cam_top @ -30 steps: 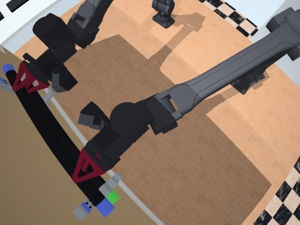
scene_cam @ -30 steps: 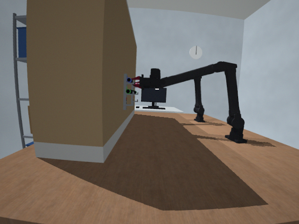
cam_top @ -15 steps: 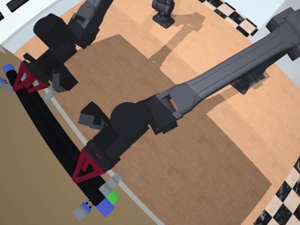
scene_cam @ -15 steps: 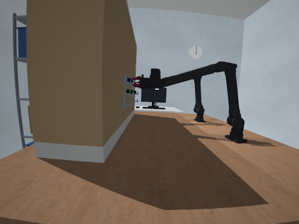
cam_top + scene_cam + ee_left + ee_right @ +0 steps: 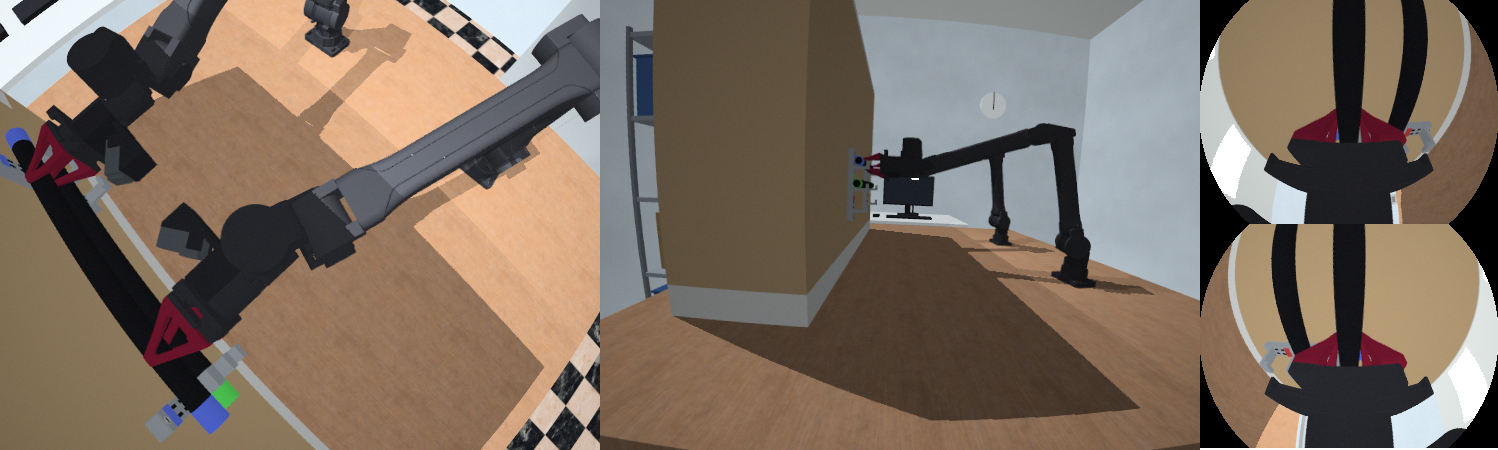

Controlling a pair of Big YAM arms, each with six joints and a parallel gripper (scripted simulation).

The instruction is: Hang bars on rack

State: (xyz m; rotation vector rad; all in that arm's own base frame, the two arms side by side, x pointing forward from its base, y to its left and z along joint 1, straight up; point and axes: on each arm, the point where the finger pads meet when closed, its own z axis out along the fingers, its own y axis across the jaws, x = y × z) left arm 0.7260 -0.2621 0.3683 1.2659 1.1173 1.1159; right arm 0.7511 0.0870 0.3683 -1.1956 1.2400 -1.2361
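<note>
Right now the blue-ended bar is 150 mm to the left of my right hand. From my right hand the other things lie so: brown wall 190 mm ahead, 170 mm to the left, 80 mm above; green-ended bar 150 mm to the left, 80 mm below, 10 mm ahead.
</note>
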